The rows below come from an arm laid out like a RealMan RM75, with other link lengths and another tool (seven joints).
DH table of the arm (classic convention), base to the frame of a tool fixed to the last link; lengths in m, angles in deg. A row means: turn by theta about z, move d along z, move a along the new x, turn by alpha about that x. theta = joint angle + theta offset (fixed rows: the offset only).
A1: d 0.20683, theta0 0, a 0, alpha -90
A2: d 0, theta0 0, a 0, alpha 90
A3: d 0.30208, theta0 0, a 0, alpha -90
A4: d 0, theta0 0, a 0, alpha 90
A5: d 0.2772, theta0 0, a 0, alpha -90
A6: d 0, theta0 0, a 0, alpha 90
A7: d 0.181, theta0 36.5, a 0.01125, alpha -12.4
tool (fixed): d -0.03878, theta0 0, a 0, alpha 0
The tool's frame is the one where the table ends.
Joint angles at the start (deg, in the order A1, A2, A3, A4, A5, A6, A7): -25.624 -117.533 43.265 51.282 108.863 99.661 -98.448
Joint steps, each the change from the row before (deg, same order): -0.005 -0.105 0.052 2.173 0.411 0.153 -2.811; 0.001 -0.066 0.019 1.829 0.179 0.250 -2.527; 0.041 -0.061 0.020 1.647 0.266 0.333 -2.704; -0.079 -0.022 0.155 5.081 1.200 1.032 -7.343; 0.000 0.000 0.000 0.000 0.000 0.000 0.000; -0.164 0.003 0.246 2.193 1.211 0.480 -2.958; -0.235 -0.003 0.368 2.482 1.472 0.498 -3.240; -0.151 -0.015 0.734 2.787 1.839 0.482 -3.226; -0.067 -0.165 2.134 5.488 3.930 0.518 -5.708; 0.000 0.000 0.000 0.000 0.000 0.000 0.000; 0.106 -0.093 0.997 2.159 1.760 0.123 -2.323
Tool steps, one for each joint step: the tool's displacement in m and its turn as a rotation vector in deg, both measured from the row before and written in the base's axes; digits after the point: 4 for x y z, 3 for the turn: 0.0049 0.0024 0.0060 -0.345 0.536 1.053; 0.0045 0.0017 0.0055 -0.316 0.234 0.957; 0.0037 0.0010 0.0047 -0.585 0.146 1.258; 0.0124 0.0030 0.0146 -1.379 1.288 3.027; 0.0000 0.0000 0.0000 0.000 0.000 0.000; 0.0054 0.0012 0.0047 -0.826 1.306 1.222; 0.0065 0.0014 0.0049 -0.825 1.653 1.343; 0.0069 0.0009 0.0040 -0.846 2.274 1.306; 0.0133 0.0008 0.0046 -1.109 5.101 2.380; 0.0000 0.0000 0.0000 0.000 0.000 0.000; 0.0043 -0.0003 0.0010 -0.287 2.186 1.233
